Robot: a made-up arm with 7 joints. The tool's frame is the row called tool. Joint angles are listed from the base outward.
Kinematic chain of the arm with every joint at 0, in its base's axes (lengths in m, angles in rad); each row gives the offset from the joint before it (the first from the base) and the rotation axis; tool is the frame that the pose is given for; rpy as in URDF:
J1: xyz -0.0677 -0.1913 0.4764 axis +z
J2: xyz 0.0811 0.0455 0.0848 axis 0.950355 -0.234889 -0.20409
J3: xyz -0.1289 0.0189 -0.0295 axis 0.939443 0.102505 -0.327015
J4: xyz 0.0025 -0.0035 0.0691 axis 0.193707 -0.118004 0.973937
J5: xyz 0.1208 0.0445 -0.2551 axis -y
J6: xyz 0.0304 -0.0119 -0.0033 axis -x
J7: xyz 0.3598 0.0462 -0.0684 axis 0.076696 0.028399 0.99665
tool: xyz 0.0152 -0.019 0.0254 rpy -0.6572 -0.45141 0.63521
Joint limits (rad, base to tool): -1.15..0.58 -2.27..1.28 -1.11..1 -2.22..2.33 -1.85..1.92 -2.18..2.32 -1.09..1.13
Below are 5 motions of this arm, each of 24 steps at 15 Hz.
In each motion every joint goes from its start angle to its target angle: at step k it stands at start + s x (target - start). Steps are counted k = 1, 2, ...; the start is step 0. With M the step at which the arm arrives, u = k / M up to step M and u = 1 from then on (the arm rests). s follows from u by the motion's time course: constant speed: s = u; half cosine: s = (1 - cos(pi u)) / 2; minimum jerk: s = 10 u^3 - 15 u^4 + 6 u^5.
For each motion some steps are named. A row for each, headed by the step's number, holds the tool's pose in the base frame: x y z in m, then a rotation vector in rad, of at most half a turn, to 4 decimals.
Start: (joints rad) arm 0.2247 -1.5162 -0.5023 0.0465 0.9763 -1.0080 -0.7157
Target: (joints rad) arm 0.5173 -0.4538 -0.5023 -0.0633 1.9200 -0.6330 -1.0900
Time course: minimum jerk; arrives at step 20
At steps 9, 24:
9: -0.0713 0.0662 0.4270 -0.2908 -1.1467 1.3413
24: -0.2375 -0.0257 0.5947 0.5642 -1.8358 0.7617

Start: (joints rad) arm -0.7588 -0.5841 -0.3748 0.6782 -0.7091 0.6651 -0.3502
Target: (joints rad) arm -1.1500 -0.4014 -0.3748 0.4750 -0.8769 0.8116 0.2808
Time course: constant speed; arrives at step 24
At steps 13, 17, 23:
13: -0.0032 -0.3842 -0.0332 -0.8899 0.9827 1.1050
17: -0.0157 -0.3972 -0.0320 -0.7426 1.0337 1.0712
23: -0.0384 -0.4129 -0.0304 -0.5134 1.0838 1.0118

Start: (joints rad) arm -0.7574 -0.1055 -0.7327 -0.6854 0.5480 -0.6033 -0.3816
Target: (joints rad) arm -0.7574 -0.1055 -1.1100 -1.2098 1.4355 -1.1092 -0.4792
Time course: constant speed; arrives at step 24
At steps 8, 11, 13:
8: 0.2071 -0.3530 0.7431 -1.5479 -1.1098 -0.3243
11: 0.2019 -0.2988 0.7555 -1.5811 -1.2086 -0.2120
13: 0.1978 -0.2625 0.7580 -1.6003 -1.2673 -0.1287

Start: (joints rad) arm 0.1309 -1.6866 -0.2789 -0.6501 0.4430 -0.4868 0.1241
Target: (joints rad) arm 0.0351 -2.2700 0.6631 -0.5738 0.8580 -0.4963 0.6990
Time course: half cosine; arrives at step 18
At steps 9, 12, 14, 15, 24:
9: 0.3644 -0.1356 0.6074 -1.6178 -0.4782 1.7857
12: 0.3483 -0.1380 0.6229 -1.5470 -0.4215 1.8889
14: 0.3391 -0.1363 0.6321 -1.5147 -0.3967 1.9438
15: 0.3356 -0.1352 0.6356 -1.5037 -0.3881 1.9645
24: 0.3307 -0.1332 0.6405 -1.4899 -0.3772 1.9924

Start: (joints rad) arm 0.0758 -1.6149 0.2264 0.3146 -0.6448 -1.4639 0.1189
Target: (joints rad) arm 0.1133 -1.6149 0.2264 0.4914 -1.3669 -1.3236 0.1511
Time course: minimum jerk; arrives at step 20
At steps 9, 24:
9: 0.0852 -0.5856 0.1548 -0.5480 0.4439 0.0686
24: -0.0505 -0.6718 0.2167 -0.7803 0.7601 -0.1028

